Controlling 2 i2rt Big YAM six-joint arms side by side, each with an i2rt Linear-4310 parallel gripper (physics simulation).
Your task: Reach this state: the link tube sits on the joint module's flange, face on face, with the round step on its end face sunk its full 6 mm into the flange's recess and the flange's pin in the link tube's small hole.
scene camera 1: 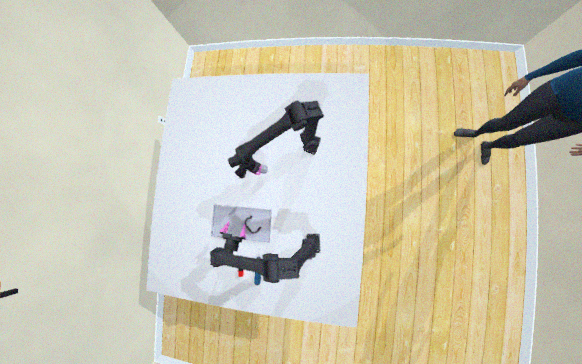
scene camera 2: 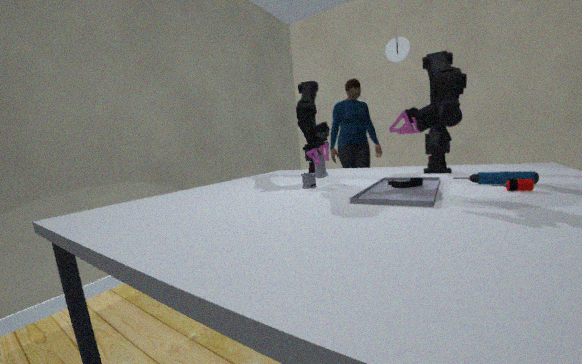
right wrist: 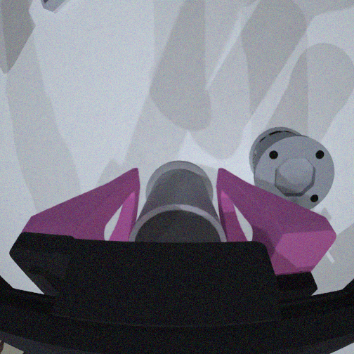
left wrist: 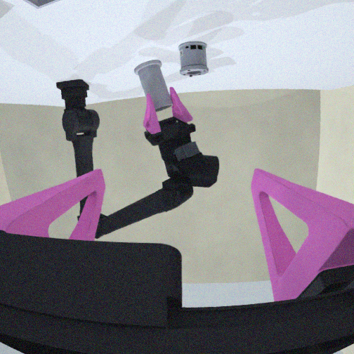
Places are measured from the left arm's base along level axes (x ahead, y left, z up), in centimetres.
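Where they show: left gripper, fingertip midpoint: [scene camera 1: 236,222] [scene camera 2: 393,131]; right gripper, fingertip midpoint: [scene camera 1: 257,172] [scene camera 2: 323,162]; left arm's base at its link origin: [scene camera 1: 313,243] [scene camera 2: 437,172]; right arm's base at its link origin: [scene camera 1: 312,144].
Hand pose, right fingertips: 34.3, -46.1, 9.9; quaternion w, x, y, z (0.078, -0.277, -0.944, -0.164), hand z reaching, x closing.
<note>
Things, the pixels of their top centre, and the offset from my right fingertips, as dx, dy, dz. "spot": a spot on its surface instead.
- grey link tube at its top centre: [scene camera 2: 318,153] [scene camera 1: 258,167] -2.0, -2.7, +4.2
- grey joint module at its top centre: [scene camera 2: 308,172] +6.7, -4.8, -3.5
- shallow grey tray at its top centre: [scene camera 2: 401,186] [scene camera 1: 240,223] +14.5, +33.1, -8.3
- black curved part at a spot on its surface: [scene camera 2: 406,183] [scene camera 1: 245,225] spot: +10.8, +34.5, -8.0
- blue-handled screwdriver at a spot on its surface: [scene camera 2: 505,178] spot: +4.6, +64.6, -7.7
- black object at its top centre: [scene camera 2: 511,179] [scene camera 1: 239,269] +14.7, +63.7, -6.5
The grey link tube [scene camera 1: 264,169] [scene camera 2: 321,167] [left wrist: 155,86] [right wrist: 179,192] is between the fingers of my right gripper [scene camera 1: 258,170] [scene camera 2: 323,158] [left wrist: 159,89] [right wrist: 177,176], which is shut on it. The tube hangs near upright, slightly tilted. The grey joint module [scene camera 2: 308,180] [left wrist: 193,59] [right wrist: 294,145] stands upright on the table, flange up, apart from the tube. In the right wrist view it is right of the tube; the recess and three dark holes show, and a finger covers the flange's lower edge. My left gripper [scene camera 1: 235,220] [scene camera 2: 392,131] is open and empty, above the tray. The tube's lower end face is hidden.
A shallow grey tray [scene camera 1: 270,226] [scene camera 2: 392,203] holds a black curved part [scene camera 1: 248,225] [scene camera 2: 406,183]. A blue-handled screwdriver [scene camera 1: 257,278] [scene camera 2: 505,178] and a red and black object [scene camera 1: 241,273] [scene camera 2: 521,185] lie beyond the tray, by the left arm. A person [scene camera 1: 550,100] [scene camera 2: 354,125] stands beyond the table.
</note>
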